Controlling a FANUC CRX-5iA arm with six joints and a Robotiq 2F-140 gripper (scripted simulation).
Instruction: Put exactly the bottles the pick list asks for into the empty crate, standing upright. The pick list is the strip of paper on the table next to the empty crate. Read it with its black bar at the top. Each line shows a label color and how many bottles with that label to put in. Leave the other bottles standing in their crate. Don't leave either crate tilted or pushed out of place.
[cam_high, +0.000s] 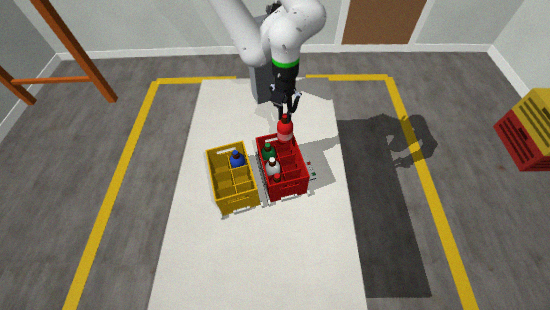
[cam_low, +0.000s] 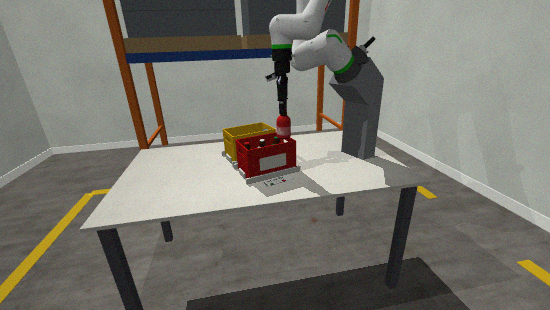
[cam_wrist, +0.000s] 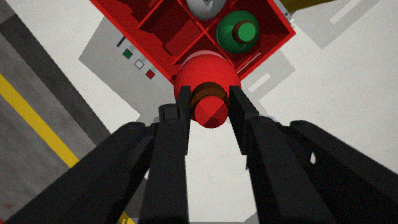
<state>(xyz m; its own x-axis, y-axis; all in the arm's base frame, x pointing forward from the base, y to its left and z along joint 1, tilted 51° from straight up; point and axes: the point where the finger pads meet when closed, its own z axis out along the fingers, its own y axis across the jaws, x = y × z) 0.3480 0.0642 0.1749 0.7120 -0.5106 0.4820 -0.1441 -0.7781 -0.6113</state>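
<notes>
Now: hand 40 mm short of the green-label bottle, 70 mm to the left of it and 260 mm above it. Also, from my hand: white-capped bottle (120 mm ahead, 30 mm to the right, 260 mm below); red crate (100 mm ahead, 10 mm to the left, 270 mm below); red-labelled bottle (200 mm ahead, 20 mm to the left, 260 mm below).
</notes>
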